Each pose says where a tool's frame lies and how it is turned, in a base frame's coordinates. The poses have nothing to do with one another.
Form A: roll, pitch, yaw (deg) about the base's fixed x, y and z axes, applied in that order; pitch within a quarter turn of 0, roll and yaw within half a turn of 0; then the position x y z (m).
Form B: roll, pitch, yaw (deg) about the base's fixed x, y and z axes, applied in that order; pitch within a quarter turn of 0, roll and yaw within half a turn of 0; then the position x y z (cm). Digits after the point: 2 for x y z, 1 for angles.
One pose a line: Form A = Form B
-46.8 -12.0 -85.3 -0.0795 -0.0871 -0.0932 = -46.8 -12.0 -85.3 -7.95 -8.71 -9.32
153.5 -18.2 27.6 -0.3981 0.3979 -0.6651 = 153.5 -18.2 27.6 -39.81 39.79 -66.51
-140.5 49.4 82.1 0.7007 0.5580 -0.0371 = -140.5 49.4 82.1 70.07 55.80 -3.71
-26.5 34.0 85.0 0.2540 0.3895 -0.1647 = -26.5 34.0 85.0 25.40 38.95 -16.47
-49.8 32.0 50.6 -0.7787 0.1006 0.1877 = -49.8 32.0 50.6 -77.87 10.06 18.77
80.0 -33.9 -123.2 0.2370 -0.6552 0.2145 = 80.0 -33.9 -123.2 23.70 -65.52 21.45
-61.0 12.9 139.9 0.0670 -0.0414 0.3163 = -61.0 12.9 139.9 6.70 -4.14 31.63
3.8 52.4 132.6 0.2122 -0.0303 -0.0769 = 3.8 52.4 132.6 21.22 -3.03 -7.69
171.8 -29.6 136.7 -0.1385 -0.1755 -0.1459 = 171.8 -29.6 136.7 -13.85 -17.55 -14.59
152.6 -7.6 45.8 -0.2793 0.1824 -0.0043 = 152.6 -7.6 45.8 -27.93 18.24 -0.43
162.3 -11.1 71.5 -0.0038 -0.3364 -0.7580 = 162.3 -11.1 71.5 -0.38 -33.64 -75.80
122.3 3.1 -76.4 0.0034 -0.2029 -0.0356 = 122.3 3.1 -76.4 0.34 -20.29 -3.56
